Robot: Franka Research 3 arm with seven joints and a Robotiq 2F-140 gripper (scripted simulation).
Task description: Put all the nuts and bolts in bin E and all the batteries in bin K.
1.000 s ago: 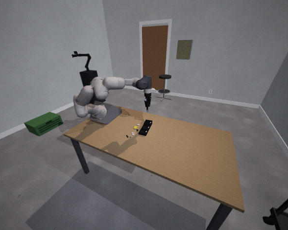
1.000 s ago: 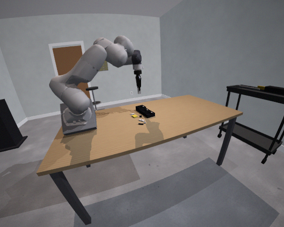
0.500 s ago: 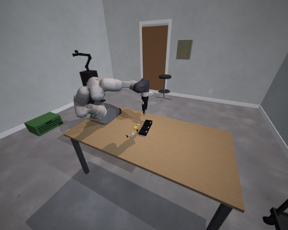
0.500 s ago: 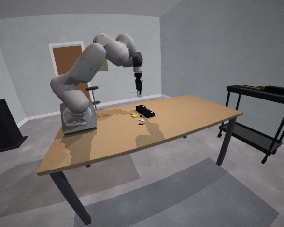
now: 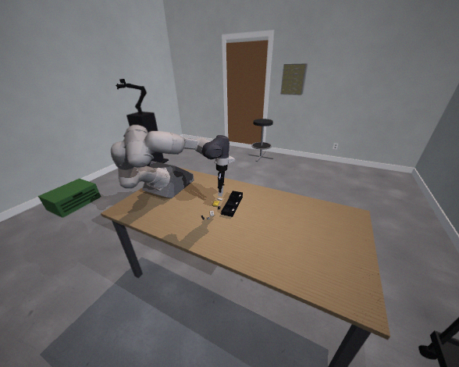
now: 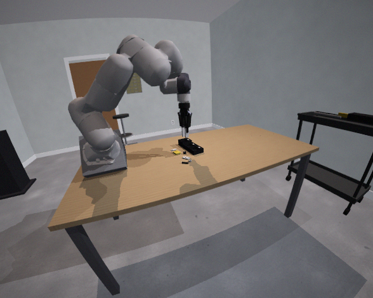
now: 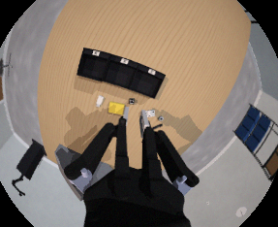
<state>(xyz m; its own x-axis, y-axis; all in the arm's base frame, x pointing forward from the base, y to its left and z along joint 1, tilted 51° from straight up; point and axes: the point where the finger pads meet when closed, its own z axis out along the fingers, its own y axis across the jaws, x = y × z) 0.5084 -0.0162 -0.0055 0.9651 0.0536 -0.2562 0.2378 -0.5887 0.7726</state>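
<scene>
Now: hand 150 mm above the dark piece, 140 mm to the left of it and 80 mm past it. The rest, counted from my hand: yellow piece: 150 mm below, 60 mm behind, 40 mm to the left; then white spotted card: 150 mm below, 80 mm to the right, 40 mm behind.
</scene>
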